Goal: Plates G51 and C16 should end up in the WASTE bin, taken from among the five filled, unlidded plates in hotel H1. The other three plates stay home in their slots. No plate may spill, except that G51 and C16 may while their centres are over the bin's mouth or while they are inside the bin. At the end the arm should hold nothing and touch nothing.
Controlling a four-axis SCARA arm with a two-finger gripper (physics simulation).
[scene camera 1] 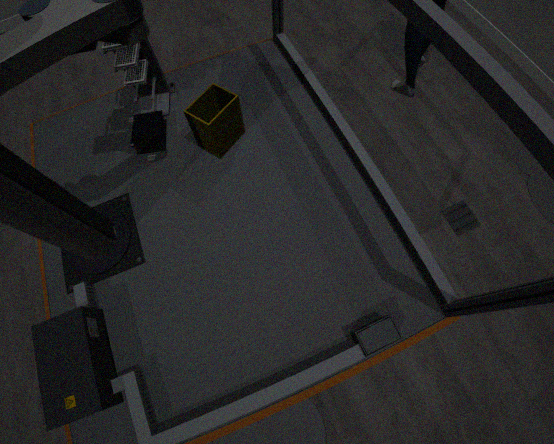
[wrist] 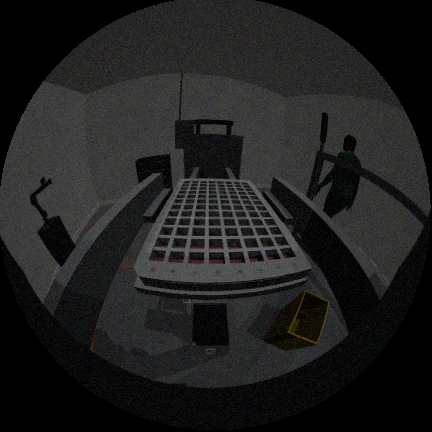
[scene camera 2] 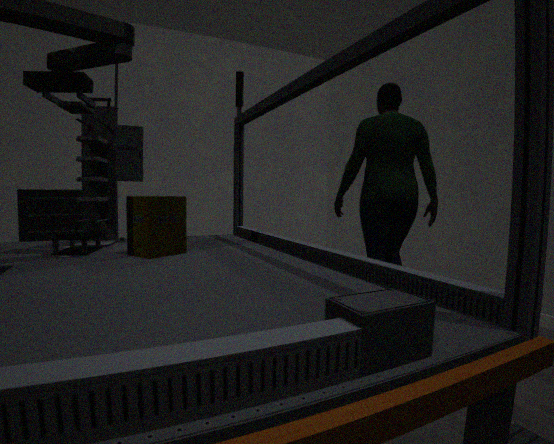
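Seen in the pictures: gripper, fingertip midpoint: (wrist: 217, 182); arm's base, link origin: (scene camera 1: 100, 242).
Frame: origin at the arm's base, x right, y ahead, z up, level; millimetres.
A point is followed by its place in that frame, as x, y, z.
My gripper (scene camera 2: 70, 101) @(-393, 309, 538) (wrist: 217, 182) @(-393, 309, 538) is shut on a pale, grid-topped plate (wrist: 217, 272) @(-316, 284, 530) with pinkish-red contents in its wells. The plate looks level between the two fingers, in front of hotel H1 and apart from its back panel. Its name cannot be read. Hotel H1 (scene camera 1: 158, 67) @(-584, 433, 155) (scene camera 2: 112, 190) @(-585, 419, 235) (wrist: 212, 157) @(-599, 365, 529) is a dark upright tower; lower plates show on its shelves in scene view 1, such as one plate (scene camera 1: 136, 71) @(-535, 351, 205), their names unreadable. The yellow WASTE bin (scene camera 1: 220, 131) @(-162, 565, 138) (scene camera 2: 157, 225) @(-158, 562, 119) (wrist: 280, 337) @(-223, 482, 136) stands on the floor beside the hotel, mouth open upward.
A black box (scene camera 1: 149, 132) @(-340, 307, 73) (wrist: 211, 324) @(-368, 306, 73) lies at the hotel's foot. The arm's column (scene camera 1: 55, 215) @(52, 54, 316) stands left in scene view 1. A grey cabinet (scene camera 1: 65, 365) @(400, -115, 128) stands at lower left. A low rail (scene camera 1: 370, 175) @(184, 1005, 59) and fence post (scene camera 2: 239, 175) @(-686, 1023, 321) border the cell. A person (scene camera 2: 390, 175) (wrist: 345, 175) is beyond the fence.
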